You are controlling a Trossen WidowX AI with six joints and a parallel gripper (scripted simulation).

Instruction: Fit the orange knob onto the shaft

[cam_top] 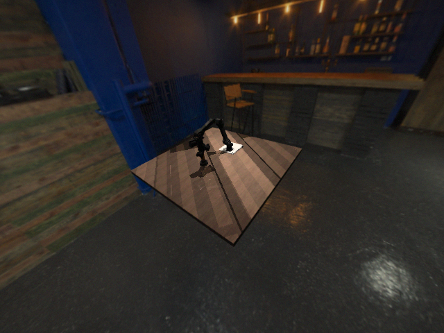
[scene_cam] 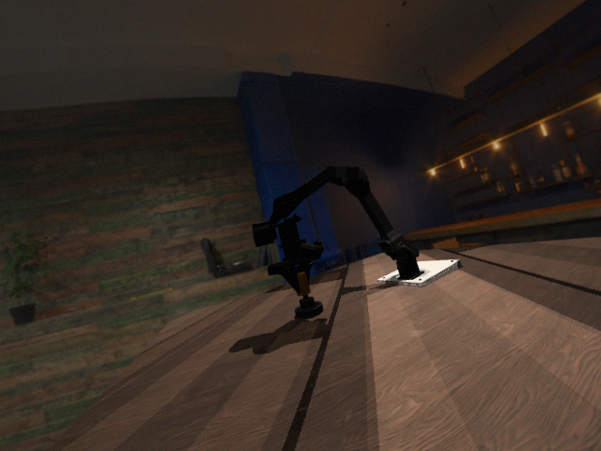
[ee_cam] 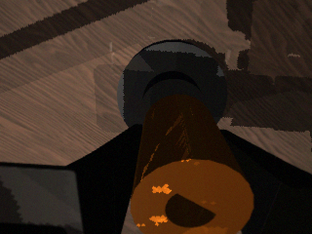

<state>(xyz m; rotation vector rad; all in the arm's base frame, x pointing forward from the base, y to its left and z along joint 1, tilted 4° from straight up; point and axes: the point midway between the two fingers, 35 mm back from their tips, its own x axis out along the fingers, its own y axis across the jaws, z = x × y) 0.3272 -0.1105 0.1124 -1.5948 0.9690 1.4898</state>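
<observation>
Right now my gripper tip is 20 mm below the orange knob. Also, from my gripper tip: dark round pedestal (40 mm below).
</observation>
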